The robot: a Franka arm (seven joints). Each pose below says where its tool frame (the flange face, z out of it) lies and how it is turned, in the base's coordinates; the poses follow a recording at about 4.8 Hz.
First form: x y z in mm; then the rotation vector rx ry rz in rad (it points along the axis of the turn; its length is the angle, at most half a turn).
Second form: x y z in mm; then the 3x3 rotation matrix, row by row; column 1 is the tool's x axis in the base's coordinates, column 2 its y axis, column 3 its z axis. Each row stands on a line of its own. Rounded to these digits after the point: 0 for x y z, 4 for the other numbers.
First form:
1: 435, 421, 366, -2.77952, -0.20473, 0.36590
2: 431, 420, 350, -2.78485, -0.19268, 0.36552
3: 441, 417, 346, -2.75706, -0.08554, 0.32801
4: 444, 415, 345, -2.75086, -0.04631, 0.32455
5: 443, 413, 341, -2.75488, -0.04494, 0.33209
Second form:
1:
435, 421, 366
0.9567, 0.0979, -0.2741
0.1824, -0.9355, 0.3026
-0.2268, -0.3395, -0.9129

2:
431, 420, 350
0.9581, 0.0902, -0.2720
0.1734, -0.9381, 0.2997
-0.2281, -0.3343, -0.9144

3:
441, 417, 346
0.9712, 0.0171, -0.2377
0.1011, -0.9327, 0.3461
-0.2158, -0.3602, -0.9076

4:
444, 415, 345
0.9729, -0.0104, -0.2308
0.0746, -0.9313, 0.3565
-0.2187, -0.3640, -0.9054

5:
443, 413, 341
0.9718, -0.0118, -0.2355
0.0740, -0.9331, 0.3519
-0.2239, -0.3594, -0.9059

